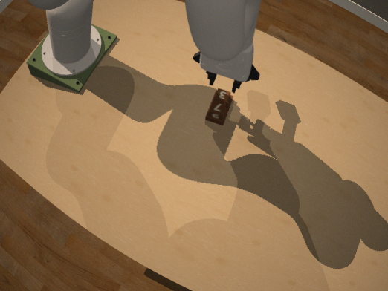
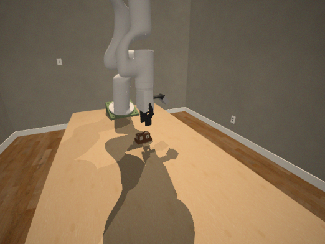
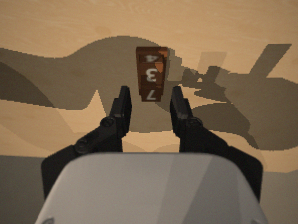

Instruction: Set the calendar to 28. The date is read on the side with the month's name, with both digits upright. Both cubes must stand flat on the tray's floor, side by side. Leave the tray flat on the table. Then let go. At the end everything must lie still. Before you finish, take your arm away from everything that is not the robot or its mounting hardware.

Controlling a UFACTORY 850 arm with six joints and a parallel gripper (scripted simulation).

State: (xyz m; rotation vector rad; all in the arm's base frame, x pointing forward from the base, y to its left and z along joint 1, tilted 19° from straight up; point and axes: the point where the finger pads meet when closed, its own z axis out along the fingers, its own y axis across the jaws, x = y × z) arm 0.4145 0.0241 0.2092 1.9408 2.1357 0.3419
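The tray lies 2 cm to the right of my hand and 10 cm below it.
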